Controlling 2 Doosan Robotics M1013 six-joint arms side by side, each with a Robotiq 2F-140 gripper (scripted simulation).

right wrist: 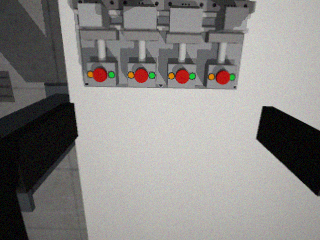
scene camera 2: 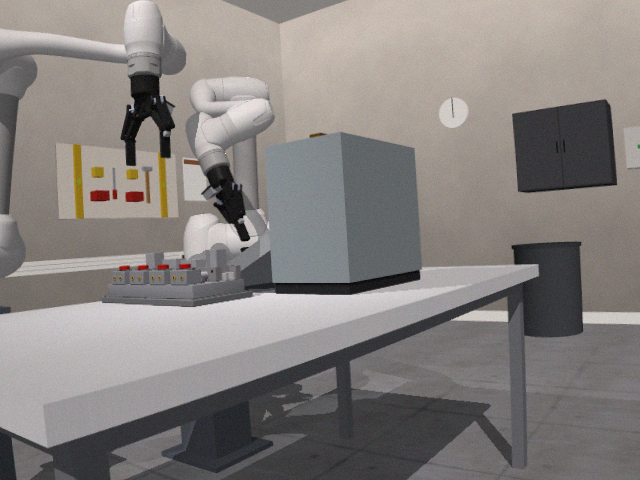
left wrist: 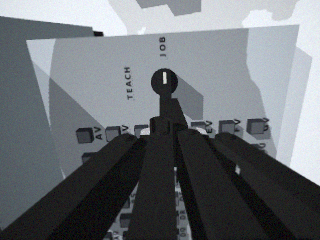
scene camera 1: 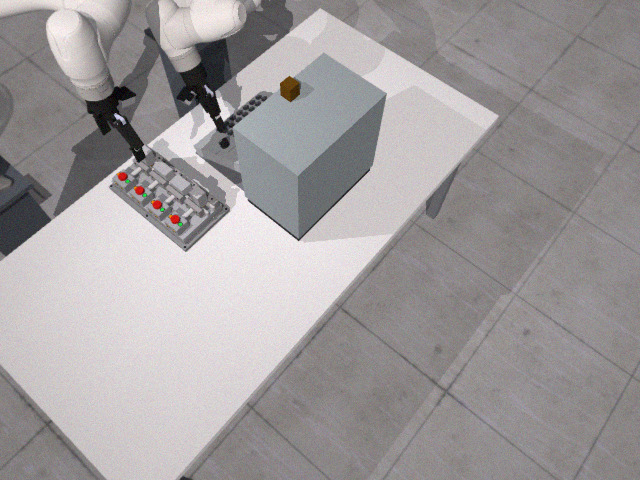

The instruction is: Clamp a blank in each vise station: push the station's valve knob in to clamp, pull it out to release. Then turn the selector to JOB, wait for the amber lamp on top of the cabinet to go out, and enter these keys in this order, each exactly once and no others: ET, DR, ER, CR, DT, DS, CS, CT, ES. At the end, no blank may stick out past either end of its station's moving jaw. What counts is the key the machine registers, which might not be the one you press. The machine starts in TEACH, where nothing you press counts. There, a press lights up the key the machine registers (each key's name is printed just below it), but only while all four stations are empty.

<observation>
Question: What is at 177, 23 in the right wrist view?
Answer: A grey blank.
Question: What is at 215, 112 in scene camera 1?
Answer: The left gripper.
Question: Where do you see a key panel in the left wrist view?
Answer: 237, 74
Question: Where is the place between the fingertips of the right gripper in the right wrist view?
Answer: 168, 121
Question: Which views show the right gripper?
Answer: The right wrist view, scene camera 2 and scene camera 1 only.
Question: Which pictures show the left gripper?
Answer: Scene camera 2, the left wrist view and scene camera 1 only.
</observation>
